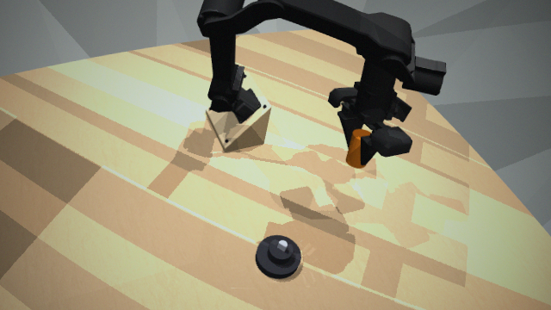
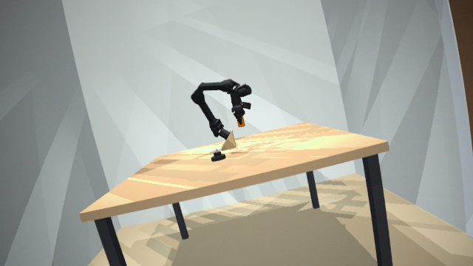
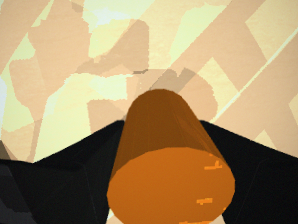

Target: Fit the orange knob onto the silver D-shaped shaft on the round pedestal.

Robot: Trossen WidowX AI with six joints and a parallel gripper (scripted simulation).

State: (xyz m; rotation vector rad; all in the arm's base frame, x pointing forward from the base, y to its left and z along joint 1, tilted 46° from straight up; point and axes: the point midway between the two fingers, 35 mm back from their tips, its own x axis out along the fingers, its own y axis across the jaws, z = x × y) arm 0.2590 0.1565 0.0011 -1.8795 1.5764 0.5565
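Now: gripper tip 70 mm short of the pedestal with D-shaped shaft, 170 mm to the left of it and 130 mm above it. The rest, counted from my gripper tip: orange knob (10 mm behind, 30 mm above).
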